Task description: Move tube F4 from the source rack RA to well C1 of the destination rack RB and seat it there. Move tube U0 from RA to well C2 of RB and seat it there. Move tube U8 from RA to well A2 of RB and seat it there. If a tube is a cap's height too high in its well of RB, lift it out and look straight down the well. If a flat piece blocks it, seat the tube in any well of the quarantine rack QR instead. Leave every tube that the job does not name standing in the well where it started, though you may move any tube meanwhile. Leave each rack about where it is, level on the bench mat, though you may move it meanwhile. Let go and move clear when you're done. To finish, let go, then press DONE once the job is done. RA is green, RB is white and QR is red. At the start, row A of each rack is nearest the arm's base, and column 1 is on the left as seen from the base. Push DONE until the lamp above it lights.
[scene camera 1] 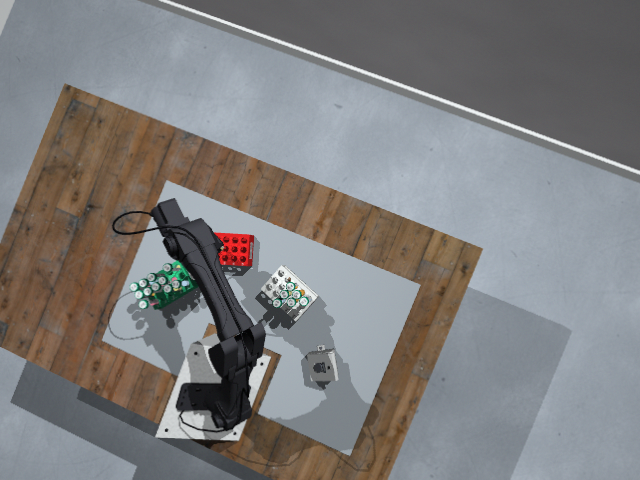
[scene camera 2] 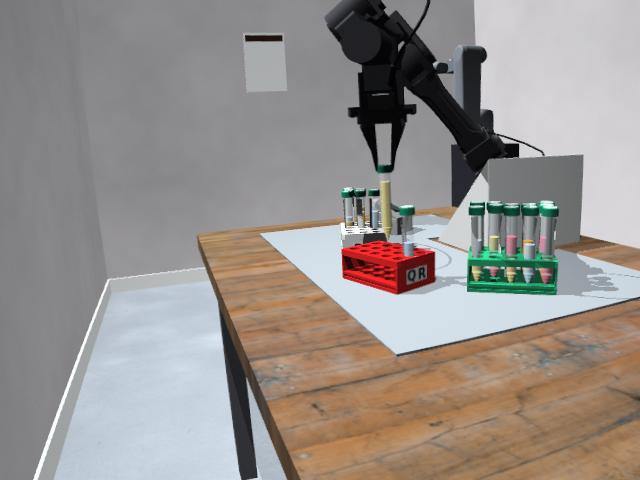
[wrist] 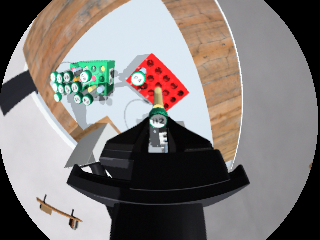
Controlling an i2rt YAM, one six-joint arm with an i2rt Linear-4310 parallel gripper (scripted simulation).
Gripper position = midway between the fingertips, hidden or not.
In view: my gripper [scene camera 2: 384, 170].
My gripper is seen too in the wrist view [wrist: 158, 120].
